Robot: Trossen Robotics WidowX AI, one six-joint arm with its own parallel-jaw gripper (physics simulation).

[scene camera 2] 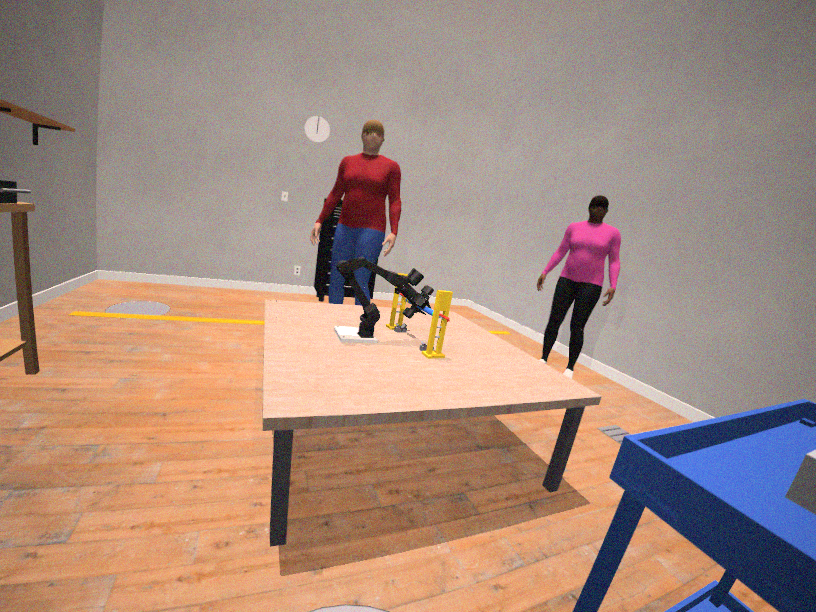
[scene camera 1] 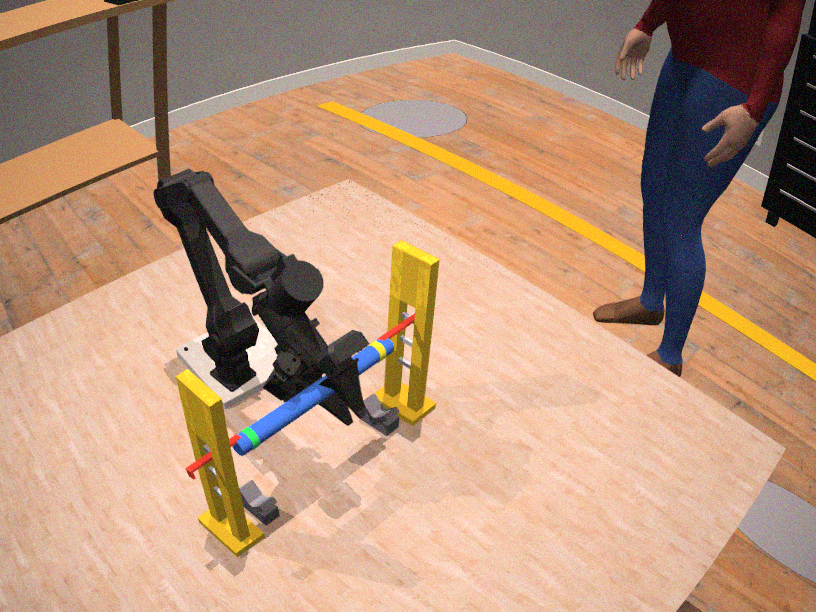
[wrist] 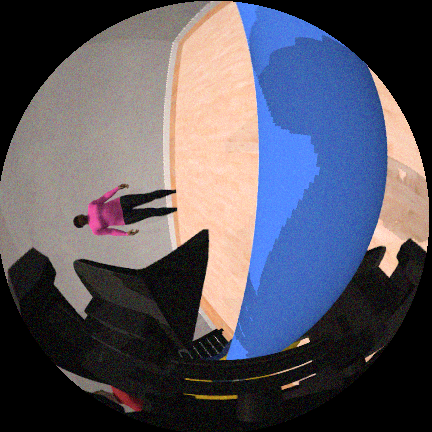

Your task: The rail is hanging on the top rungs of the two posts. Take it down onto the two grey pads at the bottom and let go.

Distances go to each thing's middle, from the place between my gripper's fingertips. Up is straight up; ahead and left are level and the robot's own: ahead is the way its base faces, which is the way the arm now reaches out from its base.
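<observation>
Blue rail (wrist: pixel 322 147): 30 mm above my hand, 20 mm to the right of it, 60 mm behind it.
</observation>
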